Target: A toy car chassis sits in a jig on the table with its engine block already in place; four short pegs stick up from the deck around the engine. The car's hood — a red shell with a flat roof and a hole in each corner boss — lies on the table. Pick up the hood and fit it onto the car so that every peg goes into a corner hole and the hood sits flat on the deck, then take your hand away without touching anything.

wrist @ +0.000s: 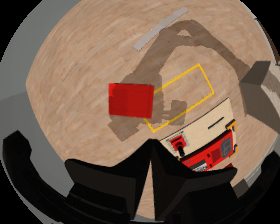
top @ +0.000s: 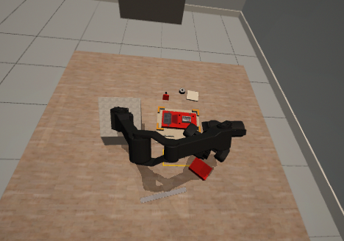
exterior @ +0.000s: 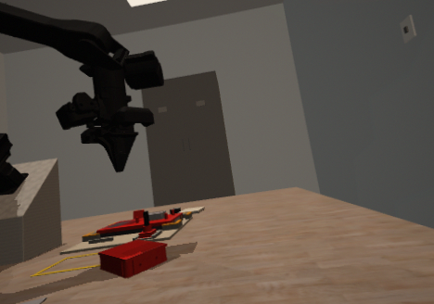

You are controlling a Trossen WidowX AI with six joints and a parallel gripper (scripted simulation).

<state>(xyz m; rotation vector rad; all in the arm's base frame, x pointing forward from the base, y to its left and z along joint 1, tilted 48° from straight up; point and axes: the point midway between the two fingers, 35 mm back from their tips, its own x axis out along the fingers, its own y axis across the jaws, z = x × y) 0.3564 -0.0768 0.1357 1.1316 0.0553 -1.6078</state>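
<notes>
Now: the red hood 30 mm ahead of my gripper tip, 40 mm to the right of it and 140 mm below it. The rest, counted from my gripper tip: grey strip (150 mm behind, 160 mm to the right, 150 mm below); then pale base plate (60 mm behind, 220 mm to the left, 140 mm below); then grey engine block (20 mm behind, 240 mm to the left, 130 mm below).
</notes>
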